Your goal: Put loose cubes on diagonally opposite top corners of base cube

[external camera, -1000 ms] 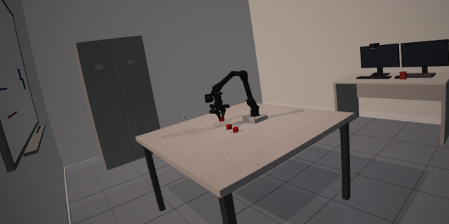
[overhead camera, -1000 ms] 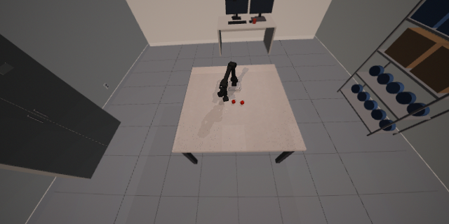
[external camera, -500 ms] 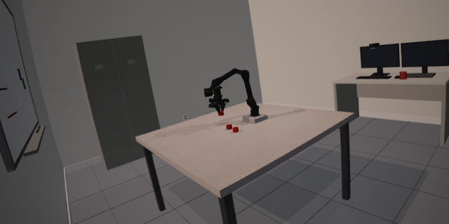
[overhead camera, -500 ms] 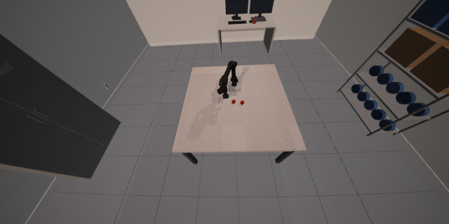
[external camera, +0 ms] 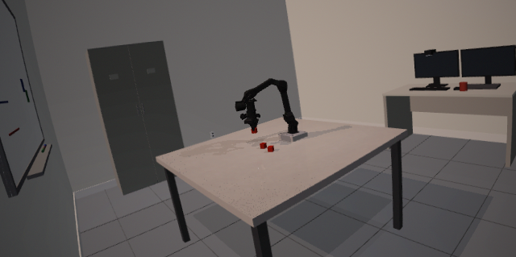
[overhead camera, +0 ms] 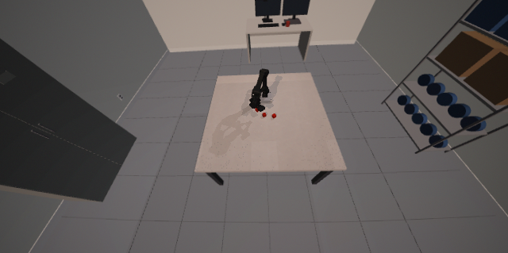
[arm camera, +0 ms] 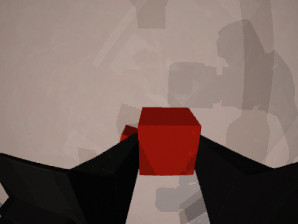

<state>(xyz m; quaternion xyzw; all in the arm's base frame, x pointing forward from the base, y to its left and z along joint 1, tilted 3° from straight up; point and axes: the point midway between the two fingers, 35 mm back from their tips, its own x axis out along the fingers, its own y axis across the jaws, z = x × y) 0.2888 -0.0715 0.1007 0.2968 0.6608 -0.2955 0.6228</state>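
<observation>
Right now my gripper tip is 100 mm above the red cube, 70 mm to the right of it and 10 mm past it.
</observation>
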